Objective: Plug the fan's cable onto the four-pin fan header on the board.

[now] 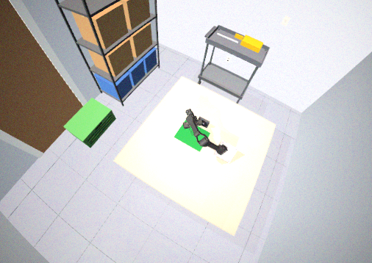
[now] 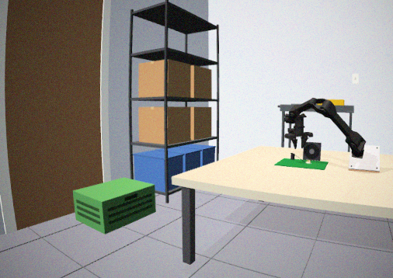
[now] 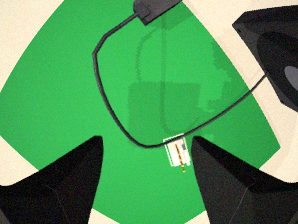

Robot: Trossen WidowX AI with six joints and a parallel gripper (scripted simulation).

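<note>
Right now the dark grey fan plug is 6 cm ahead of my gripper tip, 6 cm to the right of it and 7 cm below it. Round my gripper tip: black fan: 6 cm behind, 13 cm to the right, 3 cm below; then green board: 4 cm behind, 3 cm to the left, 10 cm below.
</note>
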